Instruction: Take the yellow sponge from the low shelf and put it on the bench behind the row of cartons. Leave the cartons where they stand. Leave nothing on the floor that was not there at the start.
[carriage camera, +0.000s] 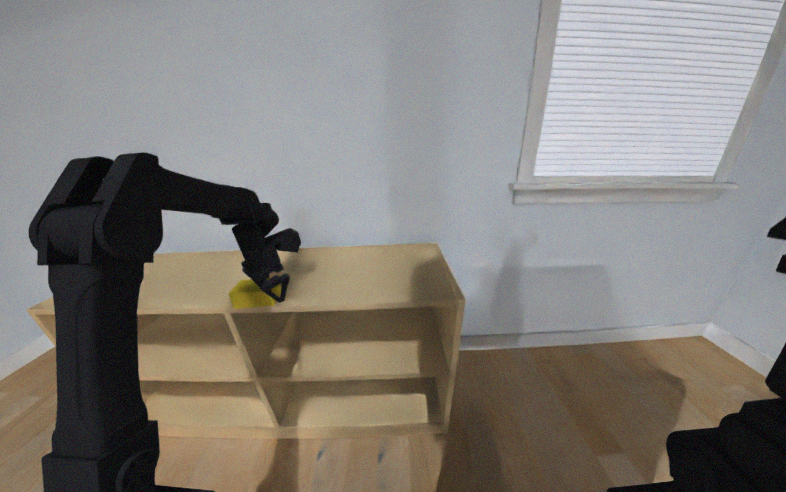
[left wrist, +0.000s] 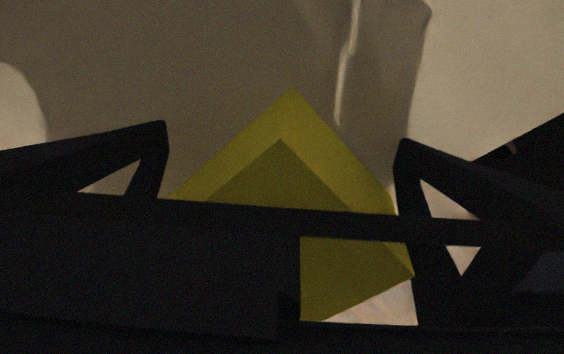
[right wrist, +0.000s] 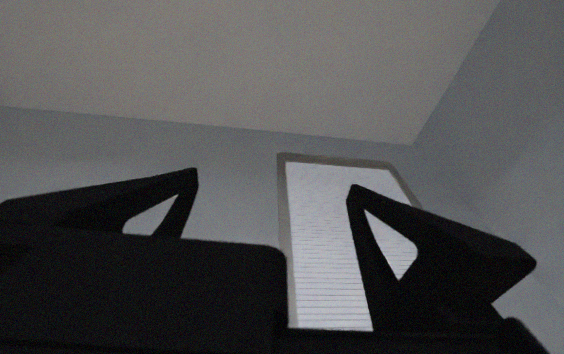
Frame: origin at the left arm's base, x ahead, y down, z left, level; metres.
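Seen in the pictures: left gripper, fingertip midpoint: (carriage camera: 273, 293) (left wrist: 282, 143); right gripper, fingertip midpoint: (right wrist: 275, 184).
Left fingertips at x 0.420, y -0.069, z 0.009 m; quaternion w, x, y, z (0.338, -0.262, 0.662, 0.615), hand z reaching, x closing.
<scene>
A point is followed by its place in that frame.
The yellow sponge (carriage camera: 246, 294) {x 0.367, y -0.106, z 0.043 m} (left wrist: 295, 115) {x 0.432, y -0.089, z -0.007 m} sits between the spread fingers of my left gripper (carriage camera: 278, 288) {x 0.420, y -0.069, z 0.009 m} (left wrist: 282, 143) {x 0.420, y -0.069, z 0.009 m}, corner outward, its sides reaching the fingers. The gripper is shut on it, with the fingers wide apart. In the left wrist view part of the sponge is hidden behind the gripper's dark body, and pale floor shows past its lower edge. In the carriage camera the sponge overlaps the front part of the top of a low wooden shelf unit (carriage camera: 359, 272) {x 0.532, y -0.067, z -0.208 m}. My right gripper (right wrist: 275, 184) {x 0.041, y -0.431, z -0.680 m} is open and empty, tilted up toward wall and ceiling. Cartons do not show in these views.
The shelf unit has compartments below its top, split by an upright divider (carriage camera: 250, 365) {x 0.366, y 0.145, z 0.110 m}. Behind it is a pale blue wall (carriage camera: 348, 116) {x 0.777, y -0.523, z -0.175 m}. A window with blinds (carriage camera: 649, 92) {x 0.779, y -0.589, z -1.196 m} (right wrist: 325, 280) {x 0.778, y -0.680, z -0.957 m} is at the right. Wooden floor (carriage camera: 551, 406) {x 0.467, y 0.543, z -0.934 m} lies right of the unit.
</scene>
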